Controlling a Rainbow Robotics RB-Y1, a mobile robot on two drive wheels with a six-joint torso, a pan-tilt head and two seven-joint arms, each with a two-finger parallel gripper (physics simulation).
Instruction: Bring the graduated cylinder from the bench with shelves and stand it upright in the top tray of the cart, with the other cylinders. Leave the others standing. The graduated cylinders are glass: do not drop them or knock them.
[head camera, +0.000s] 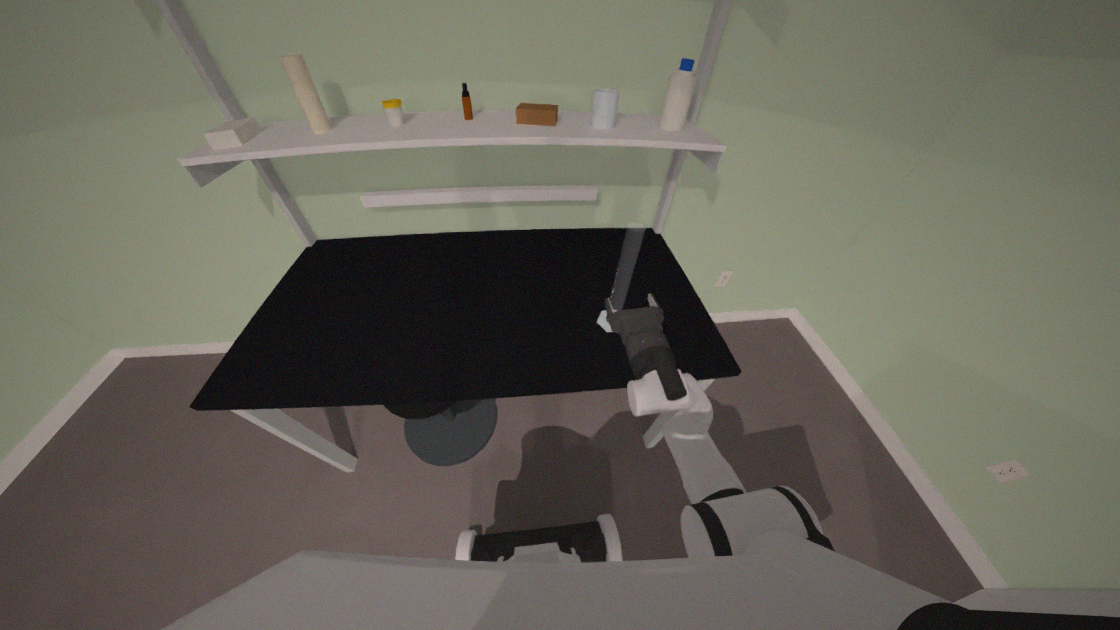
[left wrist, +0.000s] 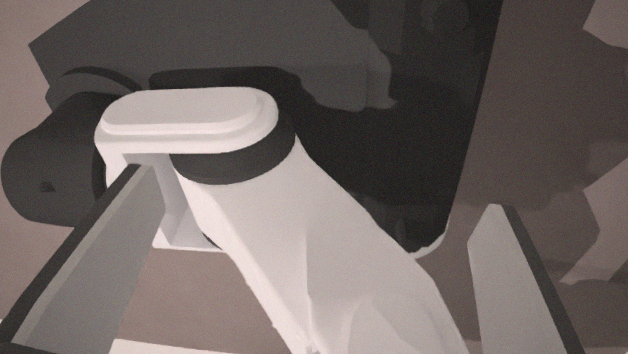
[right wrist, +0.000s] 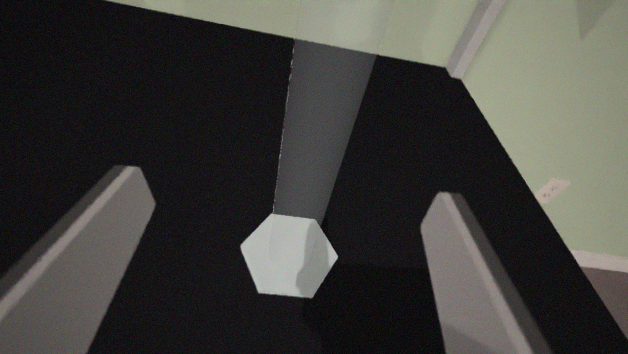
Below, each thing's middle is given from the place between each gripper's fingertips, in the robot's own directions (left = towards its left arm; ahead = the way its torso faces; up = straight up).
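Scene:
Looking at the brown box (head camera: 526, 113), I find my right hand well short of it, a good way to the right of it and far below it.
As for the brown box and my left hand, that hand is far short of the box, some way to the left of it and well below it.

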